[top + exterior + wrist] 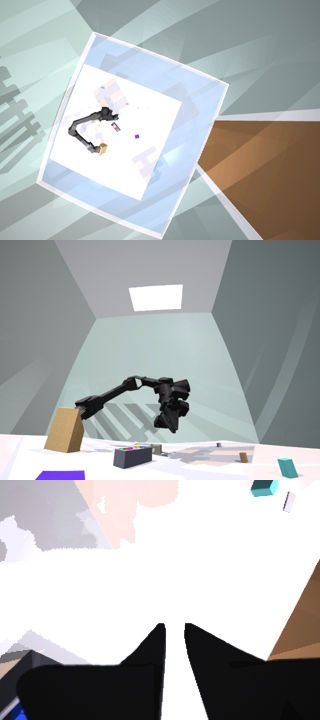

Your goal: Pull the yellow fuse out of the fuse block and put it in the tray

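The yellow fuse is 110 mm behind my gripper tip, 60 mm below it and 30 mm to the left of it. From my gripper tip the other things lie so: teal block (190 mm ahead, 130 mm to the right, 80 mm below); blue fuse (100 mm behind, 60 mm below, 50 mm to the left); small tan block (180 mm ahead, 80 mm below).
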